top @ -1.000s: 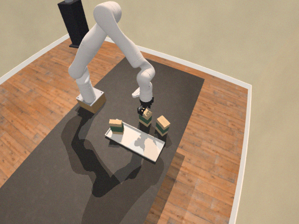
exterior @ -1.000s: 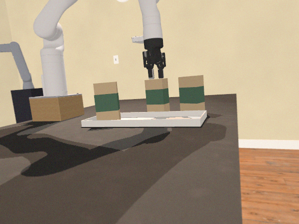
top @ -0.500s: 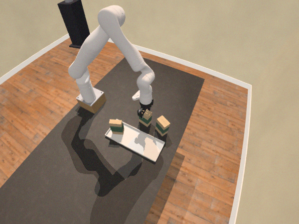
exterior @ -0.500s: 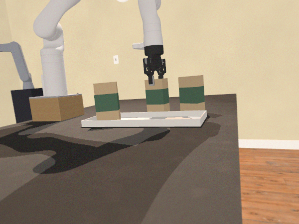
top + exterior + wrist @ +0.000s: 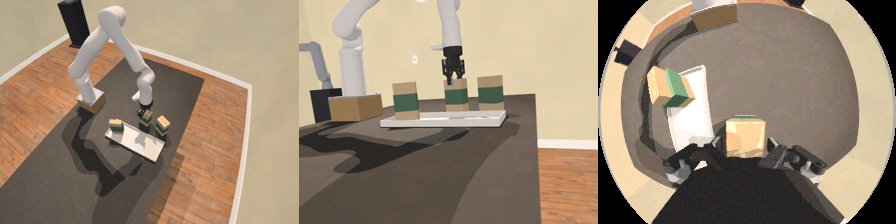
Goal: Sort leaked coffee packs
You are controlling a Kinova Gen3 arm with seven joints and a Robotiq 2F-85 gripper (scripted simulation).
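My hand is 160 mm to the left of the white tray, 120 mm above it and 30 mm past it.
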